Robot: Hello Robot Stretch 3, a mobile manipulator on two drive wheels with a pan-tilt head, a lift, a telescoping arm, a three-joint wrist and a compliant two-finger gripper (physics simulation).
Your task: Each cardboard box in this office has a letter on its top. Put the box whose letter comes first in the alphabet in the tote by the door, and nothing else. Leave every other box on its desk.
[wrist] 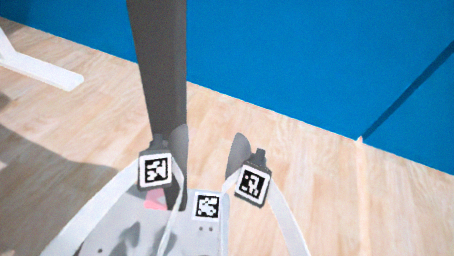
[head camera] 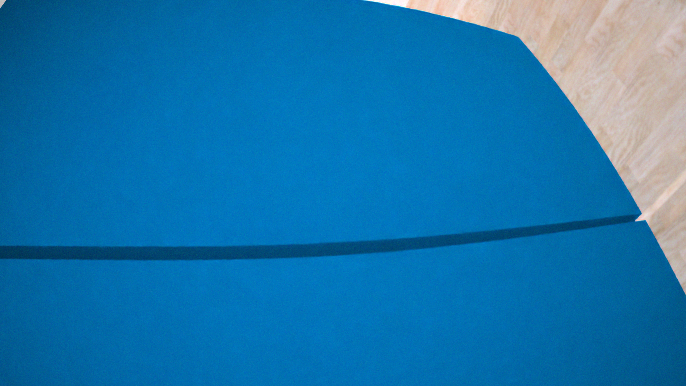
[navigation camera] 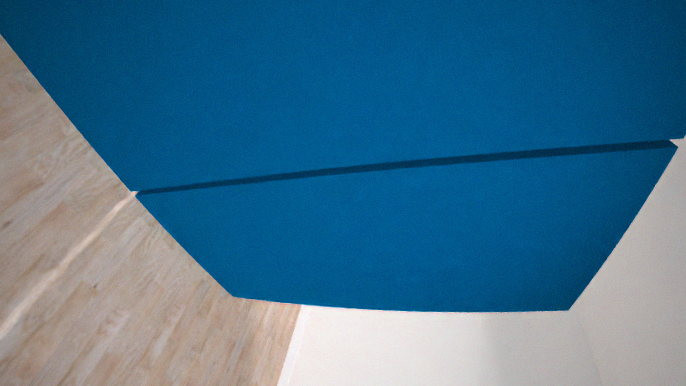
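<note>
My gripper is open in the wrist view, with a gap between its two grey fingertips and wood floor showing between them. It holds no box. The dark mast of the robot stands behind the left finger. No cardboard box, letter, desk top, tote or door shows in these views.
A large blue partition with a dark seam stands very close. Wood floor runs along its foot. A white wall lies beyond it. A white desk foot shows at the upper left of the wrist view.
</note>
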